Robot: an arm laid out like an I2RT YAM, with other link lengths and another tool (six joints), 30 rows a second.
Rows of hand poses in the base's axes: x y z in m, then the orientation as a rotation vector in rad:
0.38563 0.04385 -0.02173 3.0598 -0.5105 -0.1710
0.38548 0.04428 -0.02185 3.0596 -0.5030 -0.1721
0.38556 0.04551 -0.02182 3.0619 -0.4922 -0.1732
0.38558 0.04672 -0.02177 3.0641 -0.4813 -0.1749
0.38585 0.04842 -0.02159 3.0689 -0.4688 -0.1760
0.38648 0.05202 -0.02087 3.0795 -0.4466 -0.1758
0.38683 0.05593 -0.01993 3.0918 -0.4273 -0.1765
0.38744 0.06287 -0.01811 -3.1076 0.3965 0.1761
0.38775 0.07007 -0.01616 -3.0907 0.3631 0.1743
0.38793 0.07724 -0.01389 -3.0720 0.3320 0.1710
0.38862 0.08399 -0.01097 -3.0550 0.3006 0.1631
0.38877 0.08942 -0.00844 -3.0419 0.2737 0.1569
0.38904 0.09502 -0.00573 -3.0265 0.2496 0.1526
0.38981 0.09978 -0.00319 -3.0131 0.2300 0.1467
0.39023 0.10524 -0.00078 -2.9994 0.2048 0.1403
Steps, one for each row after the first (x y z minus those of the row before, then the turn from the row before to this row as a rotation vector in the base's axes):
-0.00015 0.00043 -0.00012 -0.0009 0.0010 0.0048
0.00008 0.00123 0.00003 0.0011 0.0006 0.0070
0.00002 0.00121 0.00005 0.0011 0.0010 0.0071
0.00027 0.00170 0.00018 0.0034 0.0002 0.0082
0.00063 0.00360 0.00072 0.0079 -0.0014 0.0147
0.00035 0.00391 0.00094 0.0102 -0.0012 0.0128
0.00061 0.00694 0.00182 0.0202 -0.0033 0.0197
0.00031 0.00720 0.00195 0.0218 -0.0032 0.0187
0.00018 0.00717 0.00227 0.0229 -0.0043 0.0173
0.00069 0.00675 0.00292 0.0209 -0.0071 0.0178
0.00015 0.00543 0.00253 0.0162 -0.0057 0.0157
0.00027 0.00560 0.00271 0.0180 -0.0045 0.0138
0.00077 0.00476 0.00254 0.0154 -0.0053 0.0112
0.00042 0.00546 0.00241 0.0161 -0.0059 0.0149

